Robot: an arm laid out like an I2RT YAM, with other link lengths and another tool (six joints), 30 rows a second.
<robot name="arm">
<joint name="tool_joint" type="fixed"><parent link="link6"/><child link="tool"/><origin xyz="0.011 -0.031 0.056" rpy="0.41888 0 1.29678"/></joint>
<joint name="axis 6" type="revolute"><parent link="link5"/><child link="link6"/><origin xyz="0 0.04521 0.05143" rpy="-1.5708 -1.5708 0"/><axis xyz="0 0 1"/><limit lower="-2.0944" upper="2.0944"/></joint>
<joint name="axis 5" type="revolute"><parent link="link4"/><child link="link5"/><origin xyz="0.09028 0.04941 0.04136" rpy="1.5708 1.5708 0"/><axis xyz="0 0 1"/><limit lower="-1.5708" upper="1.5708"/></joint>
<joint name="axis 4" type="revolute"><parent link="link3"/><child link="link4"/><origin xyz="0.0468 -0.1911 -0.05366" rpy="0 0 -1.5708"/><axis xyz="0 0 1"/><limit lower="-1.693" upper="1.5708"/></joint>
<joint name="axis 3" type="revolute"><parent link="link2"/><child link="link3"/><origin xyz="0 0.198 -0.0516" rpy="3.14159 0 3.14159"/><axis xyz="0 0 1"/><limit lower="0" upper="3.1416"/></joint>
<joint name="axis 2" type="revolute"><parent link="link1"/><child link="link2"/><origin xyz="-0.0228 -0.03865 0.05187" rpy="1.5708 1.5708 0"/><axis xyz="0 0 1"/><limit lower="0" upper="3.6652"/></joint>
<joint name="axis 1" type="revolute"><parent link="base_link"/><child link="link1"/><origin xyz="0 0 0.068" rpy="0 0 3.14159"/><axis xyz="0 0 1"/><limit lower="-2.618" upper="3.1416"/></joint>
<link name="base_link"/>
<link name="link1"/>
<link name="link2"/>
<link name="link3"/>
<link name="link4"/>
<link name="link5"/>
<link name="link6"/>
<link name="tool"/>
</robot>
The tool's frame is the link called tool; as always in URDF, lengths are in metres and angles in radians.
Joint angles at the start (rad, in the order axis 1, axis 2, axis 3, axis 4, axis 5, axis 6):
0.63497 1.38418 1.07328 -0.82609 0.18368 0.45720
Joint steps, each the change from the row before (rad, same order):
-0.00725 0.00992 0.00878 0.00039 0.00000 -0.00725
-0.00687 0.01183 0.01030 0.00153 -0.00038 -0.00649
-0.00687 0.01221 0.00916 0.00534 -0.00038 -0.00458
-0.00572 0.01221 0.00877 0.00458 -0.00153 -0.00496
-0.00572 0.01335 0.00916 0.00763 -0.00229 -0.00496
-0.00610 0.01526 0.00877 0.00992 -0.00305 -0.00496
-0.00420 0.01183 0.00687 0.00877 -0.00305 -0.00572
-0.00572 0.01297 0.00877 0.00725 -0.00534 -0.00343
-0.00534 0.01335 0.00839 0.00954 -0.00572 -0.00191
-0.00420 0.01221 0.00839 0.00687 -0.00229 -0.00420
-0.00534 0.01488 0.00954 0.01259 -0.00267 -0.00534
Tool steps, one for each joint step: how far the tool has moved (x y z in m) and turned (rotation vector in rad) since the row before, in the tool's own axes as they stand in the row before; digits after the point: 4 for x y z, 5 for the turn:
-0.0015 0.0020 0.0000 0.00136 -0.00343 0.00052
-0.0012 0.0025 0.0000 0.00069 -0.00258 0.00075
-0.0011 0.0029 0.0003 -0.00152 -0.00129 0.00273
-0.0008 0.0027 0.0004 -0.00032 -0.00063 0.00066
-0.0006 0.0033 0.0005 -0.00245 0.00053 0.00059
-0.0005 0.0036 0.0010 -0.00231 0.00117 0.00065
-0.0002 0.0030 0.0007 -0.00288 0.00100 -0.00189
-0.0004 0.0031 0.0007 -0.00170 0.00374 0.00070
-0.0002 0.0033 0.0009 -0.00322 0.00499 0.00169
-0.0004 0.0029 0.0006 -0.00232 0.00070 -0.00030
-0.0005 0.0042 0.0007 -0.00631 0.00125 0.00002

